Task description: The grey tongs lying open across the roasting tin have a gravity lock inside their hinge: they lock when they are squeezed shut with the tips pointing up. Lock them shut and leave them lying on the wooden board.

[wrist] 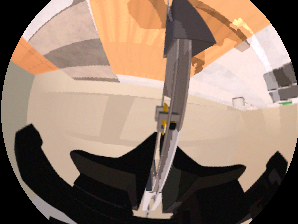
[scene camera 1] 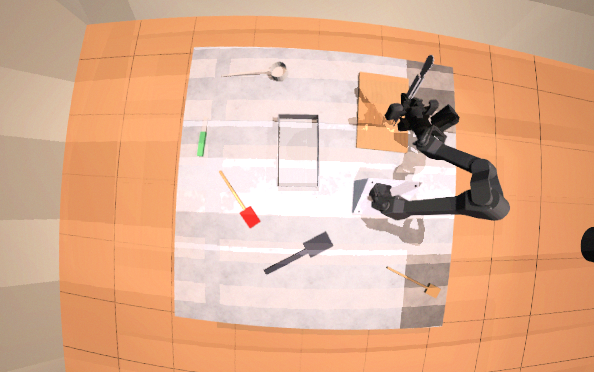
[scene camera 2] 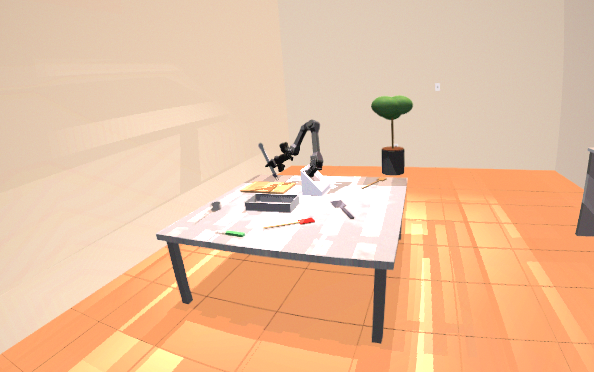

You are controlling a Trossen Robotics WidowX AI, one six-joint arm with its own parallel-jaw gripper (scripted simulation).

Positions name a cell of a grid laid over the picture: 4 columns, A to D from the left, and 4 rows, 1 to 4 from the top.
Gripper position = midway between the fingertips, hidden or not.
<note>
I see my gripper (scene camera 1: C2), a dark spatula (scene camera 1: C3), a wooden board (scene camera 1: C1) and a grey roasting tin (scene camera 1: C2).
My gripper is seen too in the wrist view (wrist: C3). The grey roasting tin is seen too in scene camera 2 (scene camera 2: B3). The wrist view does not show the dark spatula: it is out of frame.
</note>
